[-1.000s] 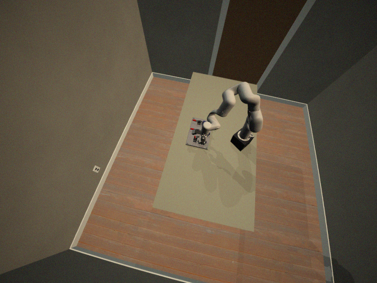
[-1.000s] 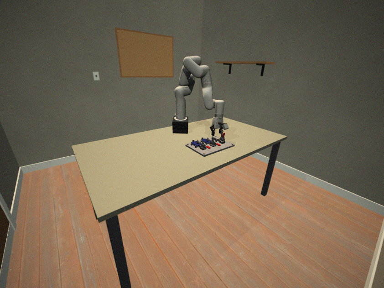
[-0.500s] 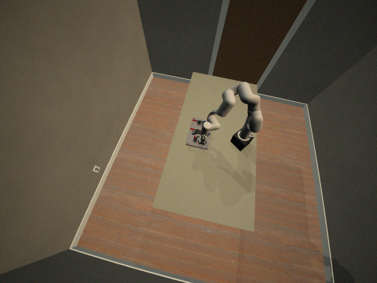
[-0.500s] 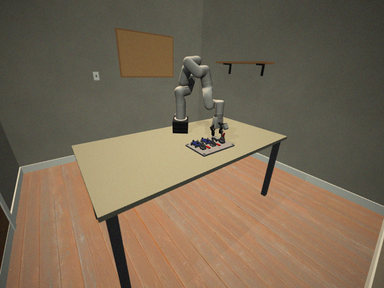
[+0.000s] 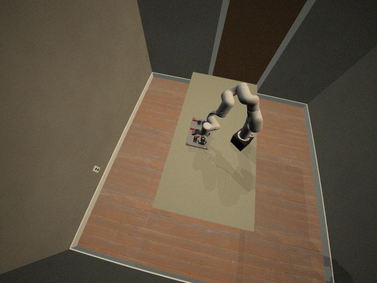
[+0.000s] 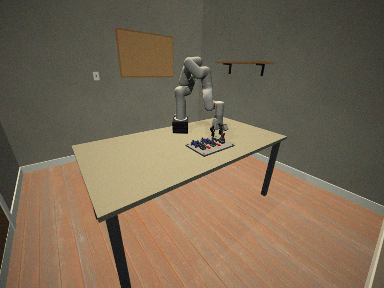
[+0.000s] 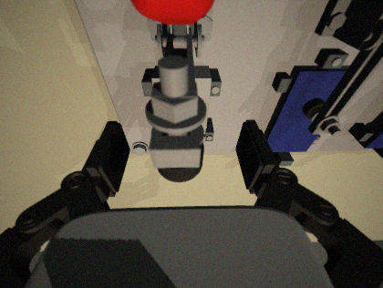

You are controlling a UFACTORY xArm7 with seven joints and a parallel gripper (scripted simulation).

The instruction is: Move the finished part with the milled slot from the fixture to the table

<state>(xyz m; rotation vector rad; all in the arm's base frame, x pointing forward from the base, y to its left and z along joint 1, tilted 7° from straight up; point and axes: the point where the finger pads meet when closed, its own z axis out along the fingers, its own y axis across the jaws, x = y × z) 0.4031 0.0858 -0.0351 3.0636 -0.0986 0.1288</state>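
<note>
The finished part lies 30 mm below my hand and 10 mm behind it. Also, from my hand: blue blank: 110 mm to the right, 40 mm below, 20 mm behind; grey fixture plate: 110 mm to the right, 60 mm below, 40 mm ahead.
</note>
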